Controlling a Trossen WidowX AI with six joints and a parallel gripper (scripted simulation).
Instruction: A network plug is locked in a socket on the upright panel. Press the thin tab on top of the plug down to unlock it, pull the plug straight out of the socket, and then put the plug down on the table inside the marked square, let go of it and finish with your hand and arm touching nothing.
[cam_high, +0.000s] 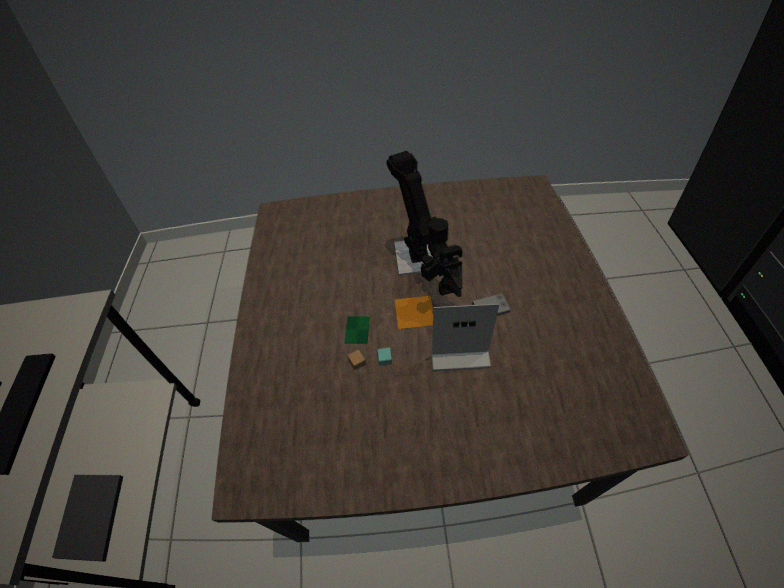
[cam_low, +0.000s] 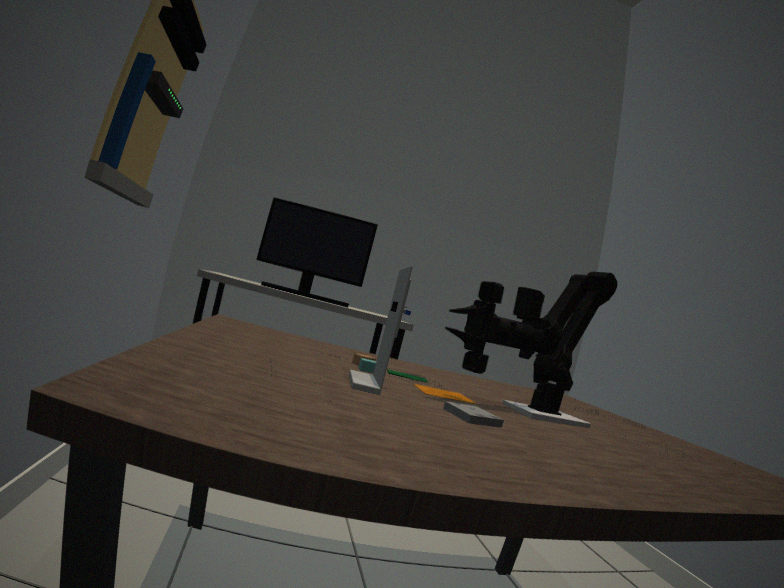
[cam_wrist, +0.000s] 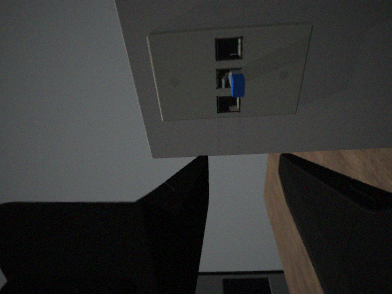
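My gripper tip is 9 cm short of the blue network plug and 1 cm to the left of it. The rest, counted from my gripper tip: grey upright panel (11 cm ahead, 6 cm below, 2 cm to the right); then flat grey block (16 cm below, 13 cm to the left, 5 cm behind); then orange flat square (16 cm below, 12 cm to the right, 8 cm behind).
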